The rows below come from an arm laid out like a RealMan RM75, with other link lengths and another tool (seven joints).
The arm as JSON. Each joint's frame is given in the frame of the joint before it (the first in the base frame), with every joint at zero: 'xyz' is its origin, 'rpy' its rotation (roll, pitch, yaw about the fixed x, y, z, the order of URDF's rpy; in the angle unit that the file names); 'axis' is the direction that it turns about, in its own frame. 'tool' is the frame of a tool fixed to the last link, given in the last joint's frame.
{
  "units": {
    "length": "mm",
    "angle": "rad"
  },
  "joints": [
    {
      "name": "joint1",
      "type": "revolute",
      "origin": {
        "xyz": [
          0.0,
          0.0,
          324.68
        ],
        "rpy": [
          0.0,
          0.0,
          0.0
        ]
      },
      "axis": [
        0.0,
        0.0,
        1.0
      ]
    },
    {
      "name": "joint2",
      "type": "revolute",
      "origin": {
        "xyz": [
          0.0,
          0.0,
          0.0
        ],
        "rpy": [
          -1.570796,
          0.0,
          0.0
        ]
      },
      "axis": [
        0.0,
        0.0,
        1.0
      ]
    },
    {
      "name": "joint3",
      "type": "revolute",
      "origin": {
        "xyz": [
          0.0,
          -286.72,
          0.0
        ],
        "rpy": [
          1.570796,
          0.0,
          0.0
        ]
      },
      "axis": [
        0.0,
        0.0,
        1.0
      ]
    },
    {
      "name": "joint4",
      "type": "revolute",
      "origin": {
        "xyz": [
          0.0,
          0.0,
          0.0
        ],
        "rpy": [
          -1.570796,
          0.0,
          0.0
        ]
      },
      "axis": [
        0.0,
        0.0,
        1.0
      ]
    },
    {
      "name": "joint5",
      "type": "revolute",
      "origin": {
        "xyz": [
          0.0,
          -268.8,
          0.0
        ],
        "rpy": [
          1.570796,
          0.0,
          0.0
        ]
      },
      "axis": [
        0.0,
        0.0,
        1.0
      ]
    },
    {
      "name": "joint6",
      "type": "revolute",
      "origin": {
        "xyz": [
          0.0,
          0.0,
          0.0
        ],
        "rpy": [
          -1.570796,
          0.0,
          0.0
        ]
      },
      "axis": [
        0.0,
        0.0,
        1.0
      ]
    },
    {
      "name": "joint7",
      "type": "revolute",
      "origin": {
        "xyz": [
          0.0,
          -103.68,
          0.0
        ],
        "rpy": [
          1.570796,
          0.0,
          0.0
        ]
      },
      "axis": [
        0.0,
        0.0,
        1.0
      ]
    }
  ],
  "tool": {
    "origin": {
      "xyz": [
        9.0,
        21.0,
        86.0
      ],
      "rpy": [
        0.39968,
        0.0,
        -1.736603
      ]
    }
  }
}
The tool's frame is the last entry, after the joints.
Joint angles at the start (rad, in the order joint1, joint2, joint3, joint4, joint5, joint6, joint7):
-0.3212, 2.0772, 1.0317, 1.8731, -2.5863, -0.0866, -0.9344
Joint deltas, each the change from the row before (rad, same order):
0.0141, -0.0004, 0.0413, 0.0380, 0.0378, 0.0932, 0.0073
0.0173, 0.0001, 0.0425, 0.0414, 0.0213, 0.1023, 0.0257
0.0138, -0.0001, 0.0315, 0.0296, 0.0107, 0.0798, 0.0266
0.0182, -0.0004, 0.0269, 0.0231, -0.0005, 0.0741, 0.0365
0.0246, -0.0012, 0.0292, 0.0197, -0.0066, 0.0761, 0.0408
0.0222, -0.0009, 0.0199, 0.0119, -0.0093, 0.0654, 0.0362
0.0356, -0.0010, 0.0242, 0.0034, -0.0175, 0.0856, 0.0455
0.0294, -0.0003, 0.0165, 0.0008, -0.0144, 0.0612, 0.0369
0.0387, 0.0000, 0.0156, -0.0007, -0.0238, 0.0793, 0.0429
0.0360, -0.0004, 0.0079, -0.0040, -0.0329, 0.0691, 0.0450
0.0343, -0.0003, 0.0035, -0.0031, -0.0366, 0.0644, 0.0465
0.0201, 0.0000, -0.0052, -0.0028, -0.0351, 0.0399, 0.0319
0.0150, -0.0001, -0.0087, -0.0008, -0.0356, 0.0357, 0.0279
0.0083, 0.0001, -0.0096, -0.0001, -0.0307, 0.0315, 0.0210
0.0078, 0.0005, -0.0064, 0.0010, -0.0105, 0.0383, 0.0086
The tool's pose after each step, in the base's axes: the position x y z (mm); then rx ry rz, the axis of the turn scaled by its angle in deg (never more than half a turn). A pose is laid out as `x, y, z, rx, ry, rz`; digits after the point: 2 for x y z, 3 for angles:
134.43, 351.85, 56.10, -55.536, -83.995, -28.930
129.39, 354.56, 63.78, -58.271, -83.864, -27.181
125.87, 355.53, 68.58, -60.584, -83.814, -25.780
122.19, 356.30, 71.34, -62.895, -83.854, -24.370
118.93, 357.75, 74.01, -65.226, -84.113, -23.206
116.96, 358.30, 73.69, -67.576, -84.476, -22.251
117.03, 359.93, 70.45, -71.025, -85.304, -21.450
116.39, 361.41, 68.04, -73.559, -85.717, -20.912
115.77, 362.61, 63.52, -76.820, -86.689, -20.547
116.22, 363.63, 58.39, -79.877, -87.583, -20.752
116.44, 364.30, 53.67, -82.729, -88.309, -21.291
117.53, 364.14, 49.46, -84.531, -89.038, -22.158
119.00, 363.16, 45.51, -86.095, -89.818, -23.207
121.64, 361.34, 41.88, -87.575, -90.511, -24.303
123.51, 357.82, 37.65, -89.452, -91.328, -24.620

